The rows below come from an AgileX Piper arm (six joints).
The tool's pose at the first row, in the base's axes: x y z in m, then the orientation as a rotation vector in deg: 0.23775, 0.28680, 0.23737, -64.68, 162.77, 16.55
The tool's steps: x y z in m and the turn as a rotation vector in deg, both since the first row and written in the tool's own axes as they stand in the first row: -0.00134, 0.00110, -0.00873, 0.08, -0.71, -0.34; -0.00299, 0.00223, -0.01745, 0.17, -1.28, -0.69; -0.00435, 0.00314, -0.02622, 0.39, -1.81, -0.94; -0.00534, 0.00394, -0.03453, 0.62, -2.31, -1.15; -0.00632, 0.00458, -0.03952, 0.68, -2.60, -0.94; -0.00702, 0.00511, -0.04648, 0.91, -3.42, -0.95; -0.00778, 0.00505, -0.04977, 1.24, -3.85, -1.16; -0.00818, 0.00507, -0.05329, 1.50, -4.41, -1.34; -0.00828, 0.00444, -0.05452, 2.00, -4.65, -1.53; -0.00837, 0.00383, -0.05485, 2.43, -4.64, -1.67; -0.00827, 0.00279, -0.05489, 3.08, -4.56, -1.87; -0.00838, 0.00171, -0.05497, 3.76, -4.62, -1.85; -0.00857, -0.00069, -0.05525, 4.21, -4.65, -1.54; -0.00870, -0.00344, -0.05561, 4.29, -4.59, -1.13; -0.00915, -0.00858, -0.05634, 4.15, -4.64, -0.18
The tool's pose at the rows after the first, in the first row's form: 0.23800, 0.28674, 0.24627, -64.80, 161.92, 16.75; 0.23845, 0.28691, 0.25520, -65.00, 161.19, 16.87; 0.23885, 0.28672, 0.26411, -65.06, 160.53, 16.79; 0.23905, 0.28630, 0.27250, -65.07, 159.92, 16.69; 0.23934, 0.28641, 0.27762, -64.63, 159.80, 16.75; 0.23951, 0.28587, 0.28461, -64.22, 159.04, 16.81; 0.24012, 0.28568, 0.28793, -64.24, 158.48, 16.52; 0.24040, 0.28526, 0.29143, -64.18, 157.84, 16.40; 0.24091, 0.28463, 0.29256, -64.23, 157.42, 15.80; 0.24140, 0.28419, 0.29281, -64.34, 157.26, 15.18; 0.24204, 0.28338, 0.29268, -64.52, 157.07, 14.21; 0.24286, 0.28267, 0.29261, -64.34, 156.90, 13.28; 0.24465, 0.28103, 0.29256, -63.82, 156.98, 12.68; 0.24663, 0.27908, 0.29252, -63.29, 157.28, 12.56; 0.25049, 0.27558, 0.29254, -62.02, 157.87, 12.84
